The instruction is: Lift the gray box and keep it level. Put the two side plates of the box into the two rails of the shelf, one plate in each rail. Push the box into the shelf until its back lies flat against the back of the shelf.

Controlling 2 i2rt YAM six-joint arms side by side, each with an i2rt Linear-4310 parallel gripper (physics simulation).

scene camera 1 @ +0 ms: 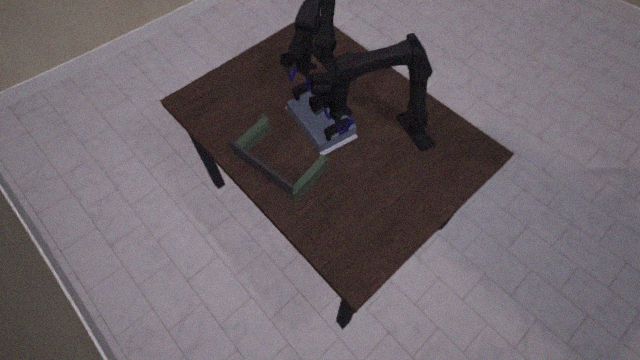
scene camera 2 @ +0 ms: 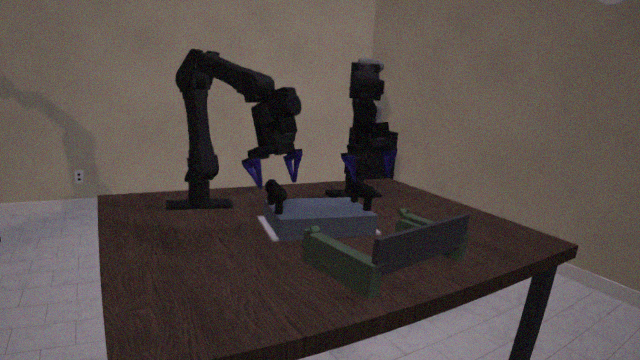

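Seen in the pictures: left gripper, fingertip midpoint: (scene camera 1: 335, 127) (scene camera 2: 371, 179); right gripper, fingertip midpoint: (scene camera 1: 300, 85) (scene camera 2: 278, 185); left arm's base, link origin: (scene camera 1: 415, 131); right arm's base, link origin: (scene camera 1: 326, 59) (scene camera 2: 199, 205).
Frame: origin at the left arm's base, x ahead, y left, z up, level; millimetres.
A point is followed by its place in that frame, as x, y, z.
Note:
The gray box (scene camera 1: 312, 119) {379, -205, 55} (scene camera 2: 327, 226) {425, -214, 32} rests level at the table's middle, with white strips (scene camera 1: 340, 144) {315, -74, 7} (scene camera 2: 268, 229) {372, -354, 6} low along its ends and black handles (scene camera 1: 330, 132) {363, -75, 114} (scene camera 2: 275, 192) {399, -344, 112} on top. The shelf stands apart from it, nearer the front edge, with green side rails (scene camera 1: 310, 176) {504, 40, 65} (scene camera 2: 340, 261) {657, -251, 44} and a dark gray back (scene camera 1: 265, 169) {647, -35, 107} (scene camera 2: 422, 245) {670, -85, 76}. My right gripper (scene camera 1: 300, 80) {372, -334, 122} (scene camera 2: 276, 183) {372, -334, 122} is open and empty, just above the picture-left handle. My left gripper (scene camera 1: 338, 120) {344, -76, 135} (scene camera 2: 371, 178) {344, -76, 135} is open and empty above the picture-right handle. Black arm parts hide some of the box in scene camera 1.
The brown wooden table (scene camera 1: 370, 210) {350, 236, 0} (scene camera 2: 200, 280) {636, -517, 0} carries everything. Both black arms reach in from the far side, their wrists close together beyond the box. The shelf's back stands near the table's front edge, and its open side faces the box.

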